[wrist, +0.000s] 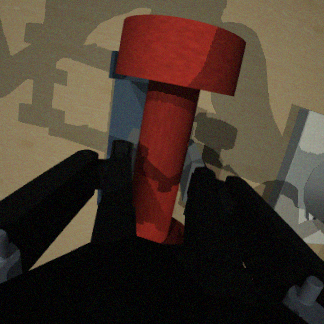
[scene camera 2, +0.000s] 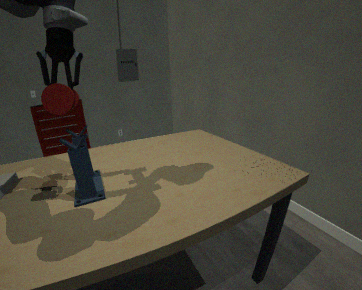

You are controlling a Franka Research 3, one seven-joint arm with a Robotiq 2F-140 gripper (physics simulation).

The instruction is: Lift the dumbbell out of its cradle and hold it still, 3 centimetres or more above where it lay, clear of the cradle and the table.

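Observation:
The red dumbbell [scene camera 2: 58, 99] [wrist: 165, 135] hangs in the air above the blue cradle [scene camera 2: 84, 172] [wrist: 126, 112], with a visible gap between its round end and the cradle's forked top in the scene view. My gripper [scene camera 2: 61, 85] [wrist: 159, 148] is shut on the dumbbell's handle, one finger on each side of it. In the wrist view one thick end of the dumbbell is at the top, and the other end is mostly hidden by the gripper body. The cradle stands upright on the wooden table [scene camera 2: 240, 185] [wrist: 65, 190].
A grey and white object [scene camera 2: 7, 183] [wrist: 295, 165] stands at the left edge of the scene view and the right edge of the wrist view. A red drawer cabinet [scene camera 2: 60, 129] stands behind the table. A grey box [scene camera 2: 127, 65] is on the wall.

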